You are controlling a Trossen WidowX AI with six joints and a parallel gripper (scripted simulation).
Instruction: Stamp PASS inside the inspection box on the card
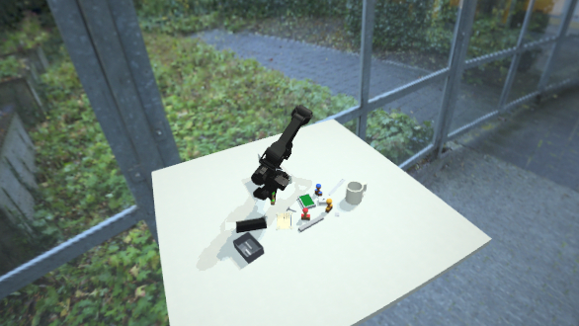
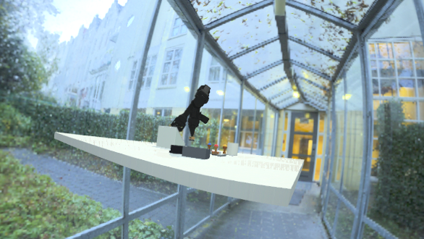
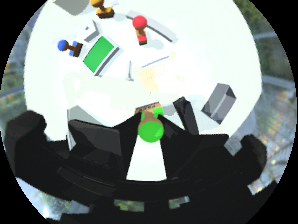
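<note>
The pale yellow card lies 100 mm below my gripper tip, 70 mm ahead of it and 30 mm to the left of it. Round my gripper tip: green-knobbed stamp (right at my gripper tip); then black block (130 mm to the right, 80 mm below, 40 mm ahead); then red-knobbed stamp (120 mm to the left, 100 mm ahead, 80 mm below).
</note>
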